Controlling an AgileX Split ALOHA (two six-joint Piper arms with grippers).
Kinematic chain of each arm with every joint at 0, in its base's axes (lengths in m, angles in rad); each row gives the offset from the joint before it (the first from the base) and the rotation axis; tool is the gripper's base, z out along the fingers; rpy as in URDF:
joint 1: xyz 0 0 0.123 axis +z
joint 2: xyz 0 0 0 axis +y
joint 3: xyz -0.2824 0 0.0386 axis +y
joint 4: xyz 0.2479 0 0.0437 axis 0.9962 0 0.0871
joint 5: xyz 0 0 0 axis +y
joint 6: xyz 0.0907 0 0.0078 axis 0.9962 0 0.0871
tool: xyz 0 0 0 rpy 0 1.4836 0
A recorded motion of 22 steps. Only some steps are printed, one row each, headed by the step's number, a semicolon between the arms.
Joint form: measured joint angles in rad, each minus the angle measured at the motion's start. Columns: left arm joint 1, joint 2, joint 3, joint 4, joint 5, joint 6; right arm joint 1, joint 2, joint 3, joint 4, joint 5, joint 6.
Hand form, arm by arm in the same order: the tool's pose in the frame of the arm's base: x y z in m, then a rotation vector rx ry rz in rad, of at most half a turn. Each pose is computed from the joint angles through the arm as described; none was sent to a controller.
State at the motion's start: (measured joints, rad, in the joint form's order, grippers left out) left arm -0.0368 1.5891 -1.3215 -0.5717 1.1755 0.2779; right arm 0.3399 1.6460 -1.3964 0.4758 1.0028 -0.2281
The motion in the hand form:
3: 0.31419 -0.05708 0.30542 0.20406 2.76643 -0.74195; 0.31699 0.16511 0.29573 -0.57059 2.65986 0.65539
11: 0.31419 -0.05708 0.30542 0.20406 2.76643 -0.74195; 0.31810 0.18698 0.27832 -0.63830 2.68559 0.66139
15: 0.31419 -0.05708 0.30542 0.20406 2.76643 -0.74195; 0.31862 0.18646 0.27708 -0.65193 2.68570 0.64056
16: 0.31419 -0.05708 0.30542 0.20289 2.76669 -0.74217; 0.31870 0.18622 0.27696 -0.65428 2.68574 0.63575
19: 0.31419 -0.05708 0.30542 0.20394 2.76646 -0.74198; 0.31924 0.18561 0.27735 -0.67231 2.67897 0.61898
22: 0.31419 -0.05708 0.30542 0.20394 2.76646 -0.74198; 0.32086 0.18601 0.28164 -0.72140 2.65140 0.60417
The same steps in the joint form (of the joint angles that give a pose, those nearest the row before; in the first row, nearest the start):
3: 0.0000 0.0000 0.0000 0.0000 0.0000 0.0000; 0.0434 0.0349 0.0000 -0.0023 -0.0194 0.0012
11: 0.0000 0.0000 0.0000 0.0000 0.0000 0.0000; 0.0989 0.0912 -0.0086 -0.0032 -0.0373 -0.0010
15: 0.0000 0.0000 0.0000 0.0000 0.0000 0.0000; 0.1000 0.0932 -0.0086 -0.0188 -0.0385 -0.0033
16: 0.0000 0.0000 0.0000 0.0000 0.0000 -0.0008; 0.1000 0.0932 -0.0086 -0.0226 -0.0385 -0.0033
19: 0.0000 0.0000 0.0000 0.0000 0.0000 -0.0001; 0.1000 0.0932 -0.0113 -0.0342 -0.0385 -0.0116
22: 0.0000 0.0000 0.0000 0.0000 0.0000 -0.0001; 0.1000 0.0944 -0.0295 -0.0414 -0.0314 -0.0433

